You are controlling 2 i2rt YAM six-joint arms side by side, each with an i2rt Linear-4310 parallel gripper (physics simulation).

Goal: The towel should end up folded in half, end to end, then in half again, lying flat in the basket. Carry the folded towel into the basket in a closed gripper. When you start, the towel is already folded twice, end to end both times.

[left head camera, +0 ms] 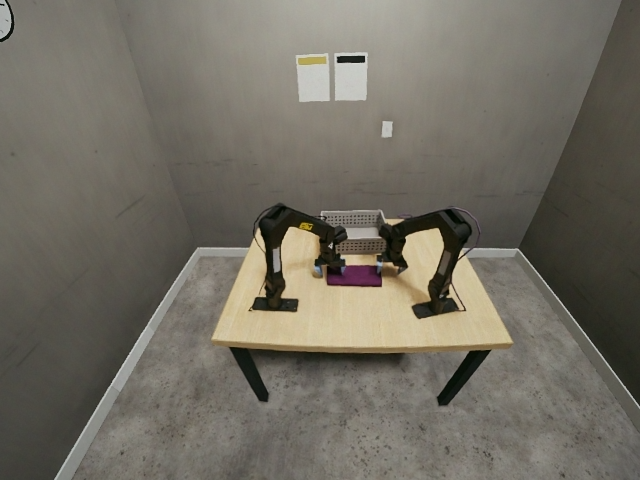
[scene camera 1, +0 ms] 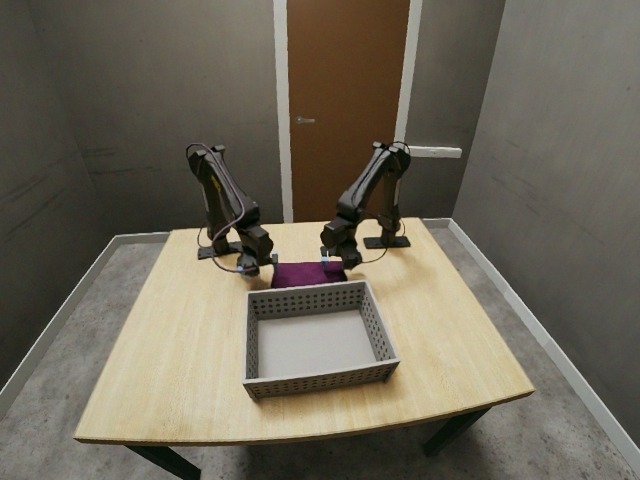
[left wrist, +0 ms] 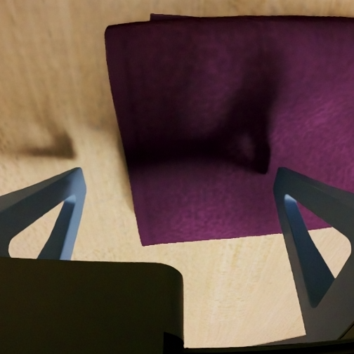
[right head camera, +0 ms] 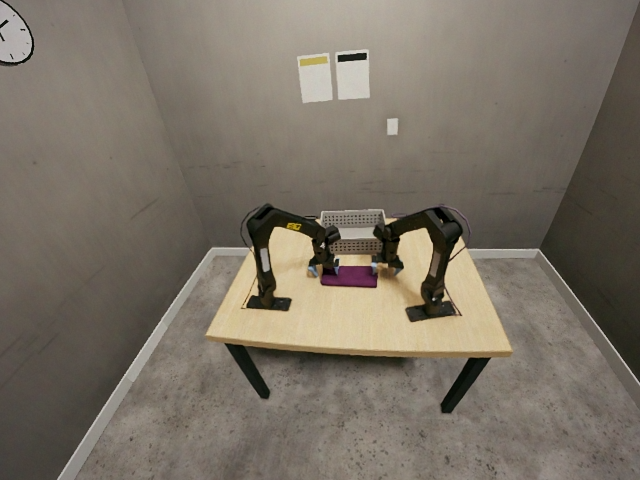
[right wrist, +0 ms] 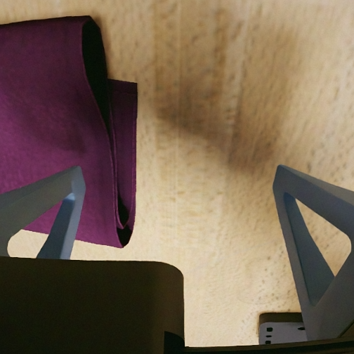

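Note:
The purple towel [left head camera: 356, 277] [right head camera: 354, 277] [scene camera 1: 302, 273] [left wrist: 200, 100] [right wrist: 45, 100] lies folded in a rectangle on the table. In the right wrist view its layers gape at the right edge and a lower layer sticks out. In the left wrist view a lower layer peeks out at the top. My left gripper [left head camera: 330, 271] [right head camera: 324, 272] [left wrist: 179, 177] is open above one end, one finger over the towel, the other beyond its edge. My right gripper [left head camera: 390, 270] [right head camera: 386, 270] [right wrist: 178, 175] is open likewise at the other end. The grey basket [left head camera: 360, 246] [right head camera: 354, 246] [scene camera 1: 320, 383] holds no towel.
The basket stands behind the towel in the head views, close to it, with raised perforated walls. The wooden table [left head camera: 351, 325] [right head camera: 346, 325] [scene camera 1: 170, 403] carries both arm bases, one at each side. Both forearms reach in near the basket's sides.

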